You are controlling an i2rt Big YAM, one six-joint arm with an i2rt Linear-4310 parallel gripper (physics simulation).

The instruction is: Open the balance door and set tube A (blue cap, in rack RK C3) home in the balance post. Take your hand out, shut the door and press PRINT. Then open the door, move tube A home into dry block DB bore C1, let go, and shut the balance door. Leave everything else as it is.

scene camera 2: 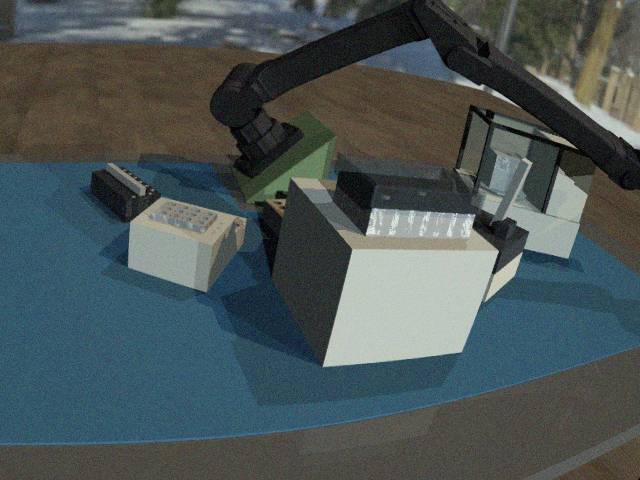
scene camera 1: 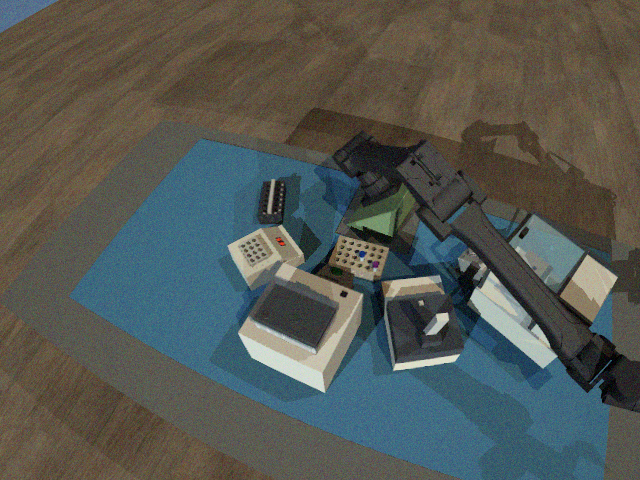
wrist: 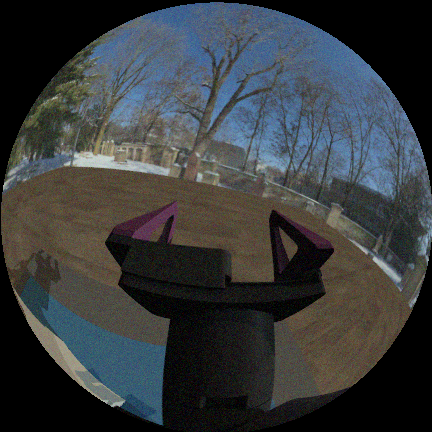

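Seen in the pictures: gripper, between the fingertips: (wrist: 224, 209); arm's base, origin of its link: (scene camera 2: 270, 152) (scene camera 1: 384, 191).
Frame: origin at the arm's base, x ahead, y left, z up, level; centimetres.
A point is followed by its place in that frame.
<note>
Tube A's blue cap (scene camera 1: 361, 254) @(x 21.7, y 1.1, z 0.0 cm) shows in the beige rack (scene camera 1: 363, 272) @(x 24.5, y 2.7, z -2.8 cm). The balance (scene camera 1: 589, 284) @(x 22.6, y 50.5, z 15.0 cm) (scene camera 2: 547, 232) @(x 30.3, y 44.1, z -1.2 cm) has glass panes and a white base at the right, with the arm crossing over it in scene camera 1; I cannot tell how its door stands. The dry block (scene camera 1: 253, 250) @(x 30.7, y -22.5, z 1.5 cm) (scene camera 2: 168, 253) @(x 34.5, y -25.2, z -1.8 cm) is the beige box with a grid of bores, and no blue cap shows on it. My gripper (wrist: 224, 209) @(x 47.0, y 72.4, z 23.9 cm) is open and empty in the wrist view, facing out over the brown floor. It lies beyond the right edge of both scene views. The PRINT key cannot be made out.
A large white box (scene camera 1: 299, 351) @(x 51.7, y -0.2, z 8.1 cm) (scene camera 2: 403, 304) @(x 53.4, y -5.4, z 1.9 cm) with a dark lid stands beside the rack. A dark-topped device (scene camera 1: 423, 325) @(x 35.7, y 19.7, z 2.6 cm) has a white lever. A black strip rack (scene camera 1: 266, 214) @(x 17.1, y -26.8, z -1.9 cm) (scene camera 2: 111, 196) @(x 13.6, y -30.6, z -3.2 cm) stands behind the dry block. Purple (scene camera 1: 375, 264) @(x 23.2, y 5.1, z 0.0 cm) and green (scene camera 1: 336, 270) @(x 28.9, y -2.2, z 1.7 cm) caps show near tube A.
</note>
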